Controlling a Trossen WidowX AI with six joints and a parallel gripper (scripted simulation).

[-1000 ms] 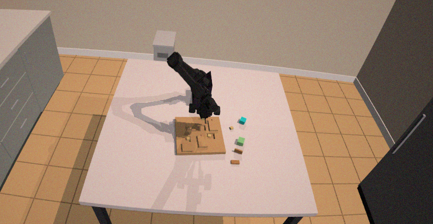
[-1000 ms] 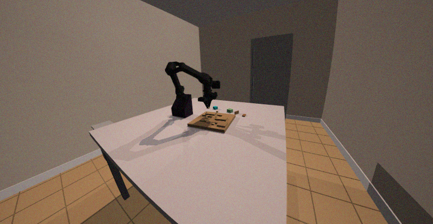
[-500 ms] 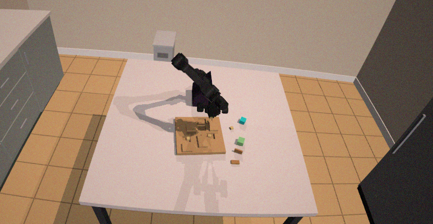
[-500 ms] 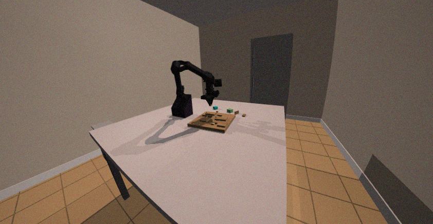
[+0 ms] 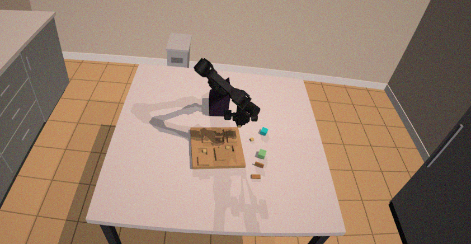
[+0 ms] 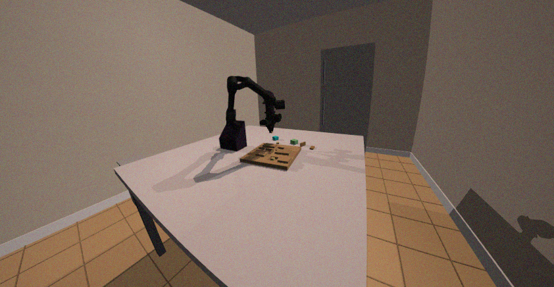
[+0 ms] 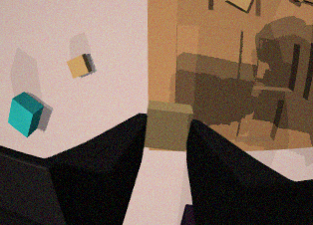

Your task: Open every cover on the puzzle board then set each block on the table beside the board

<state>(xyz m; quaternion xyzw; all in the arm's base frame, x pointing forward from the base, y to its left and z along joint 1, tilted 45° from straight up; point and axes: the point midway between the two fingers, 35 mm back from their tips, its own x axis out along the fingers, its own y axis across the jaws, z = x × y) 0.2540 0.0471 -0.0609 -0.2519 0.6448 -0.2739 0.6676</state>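
My gripper tip is 18 cm to the right of the cyan block, 10 cm above it and 6 cm past it. Round my gripper tip: dark brown block 20 cm ahead, 11 cm to the left, 10 cm below; then green block 14 cm to the left, 12 cm ahead, 10 cm below.
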